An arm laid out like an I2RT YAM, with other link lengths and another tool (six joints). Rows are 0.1 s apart.
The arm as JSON. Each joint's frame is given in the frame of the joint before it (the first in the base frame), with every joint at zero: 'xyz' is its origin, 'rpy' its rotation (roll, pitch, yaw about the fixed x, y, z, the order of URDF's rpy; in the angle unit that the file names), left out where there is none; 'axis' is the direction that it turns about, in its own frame. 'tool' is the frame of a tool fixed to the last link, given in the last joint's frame.
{
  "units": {
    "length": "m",
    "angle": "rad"
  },
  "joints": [
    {
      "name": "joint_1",
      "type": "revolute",
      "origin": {
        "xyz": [
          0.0,
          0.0,
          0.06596
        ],
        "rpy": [
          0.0,
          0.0,
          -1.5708
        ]
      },
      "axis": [
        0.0,
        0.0,
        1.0
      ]
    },
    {
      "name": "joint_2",
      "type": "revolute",
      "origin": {
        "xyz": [
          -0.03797,
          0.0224,
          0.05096
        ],
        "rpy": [
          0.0,
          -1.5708,
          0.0
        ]
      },
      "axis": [
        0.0,
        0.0,
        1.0
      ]
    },
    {
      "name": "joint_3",
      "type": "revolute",
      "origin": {
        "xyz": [
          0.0,
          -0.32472,
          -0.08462
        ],
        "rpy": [
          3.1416,
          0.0,
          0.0
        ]
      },
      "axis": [
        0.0,
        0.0,
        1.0
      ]
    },
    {
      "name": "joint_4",
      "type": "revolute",
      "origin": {
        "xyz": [
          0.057,
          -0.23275,
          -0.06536
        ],
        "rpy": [
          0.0,
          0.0,
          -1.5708
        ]
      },
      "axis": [
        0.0,
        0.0,
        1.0
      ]
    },
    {
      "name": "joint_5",
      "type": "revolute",
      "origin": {
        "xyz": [
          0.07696,
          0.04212,
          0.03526
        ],
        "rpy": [
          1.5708,
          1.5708,
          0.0
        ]
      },
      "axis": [
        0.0,
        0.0,
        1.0
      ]
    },
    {
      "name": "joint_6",
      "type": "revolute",
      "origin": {
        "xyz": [
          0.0,
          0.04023,
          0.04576
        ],
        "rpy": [
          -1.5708,
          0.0,
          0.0
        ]
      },
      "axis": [
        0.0,
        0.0,
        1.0
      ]
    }
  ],
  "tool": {
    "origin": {
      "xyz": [
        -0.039,
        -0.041,
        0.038
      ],
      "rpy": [
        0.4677,
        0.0,
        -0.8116
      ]
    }
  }
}
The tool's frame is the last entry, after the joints.
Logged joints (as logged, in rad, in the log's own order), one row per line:
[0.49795, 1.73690, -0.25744, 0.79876, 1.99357, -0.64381]
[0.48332, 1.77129, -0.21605, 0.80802, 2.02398, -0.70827]
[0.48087, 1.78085, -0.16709, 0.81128, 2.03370, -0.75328]
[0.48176, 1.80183, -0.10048, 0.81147, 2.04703, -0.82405]
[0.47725, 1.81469, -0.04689, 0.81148, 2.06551, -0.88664]
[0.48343, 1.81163, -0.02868, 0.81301, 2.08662, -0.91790]
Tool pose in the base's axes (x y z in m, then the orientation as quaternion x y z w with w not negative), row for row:
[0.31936, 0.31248, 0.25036, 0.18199, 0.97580, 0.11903, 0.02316]
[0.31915, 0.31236, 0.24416, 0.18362, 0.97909, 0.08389, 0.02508]
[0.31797, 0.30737, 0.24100, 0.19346, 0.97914, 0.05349, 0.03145]
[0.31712, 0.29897, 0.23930, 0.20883, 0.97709, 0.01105, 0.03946]
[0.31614, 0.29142, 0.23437, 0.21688, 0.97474, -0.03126, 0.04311]
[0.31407, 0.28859, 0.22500, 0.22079, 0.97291, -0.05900, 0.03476]
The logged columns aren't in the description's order. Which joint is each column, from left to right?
Columns, left to right: joint_6, joint_3, joint_5, joint_1, joint_2, joint_4.
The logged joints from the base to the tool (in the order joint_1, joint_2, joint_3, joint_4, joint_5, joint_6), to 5 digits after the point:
[0.79876, 1.99357, 1.73690, -0.64381, -0.25744, 0.49795]
[0.80802, 2.02398, 1.77129, -0.70827, -0.21605, 0.48332]
[0.81128, 2.03370, 1.78085, -0.75328, -0.16709, 0.48087]
[0.81147, 2.04703, 1.80183, -0.82405, -0.10048, 0.48176]
[0.81148, 2.06551, 1.81469, -0.88664, -0.04689, 0.47725]
[0.81301, 2.08662, 1.81163, -0.91790, -0.02868, 0.48343]

